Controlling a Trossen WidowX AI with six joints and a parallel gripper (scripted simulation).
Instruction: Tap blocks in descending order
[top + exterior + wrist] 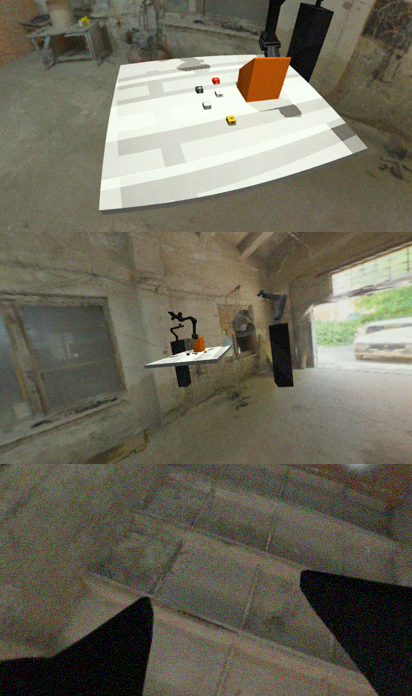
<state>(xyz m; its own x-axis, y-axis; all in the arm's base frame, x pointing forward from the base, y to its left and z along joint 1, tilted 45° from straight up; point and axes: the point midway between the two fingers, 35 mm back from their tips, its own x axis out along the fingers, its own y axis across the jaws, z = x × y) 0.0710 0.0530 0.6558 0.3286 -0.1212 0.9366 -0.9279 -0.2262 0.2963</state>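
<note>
My gripper tip is now 160 mm short of the red block, 300 mm to the right of it and 710 mm above it. The rest, counted from my gripper tip: white block (180 mm ahead, 410 mm to the left, 710 mm below); then grey block (270 mm ahead, 480 mm to the left, 710 mm below); then black block (270 mm ahead, 360 mm to the left, 710 mm below).
</note>
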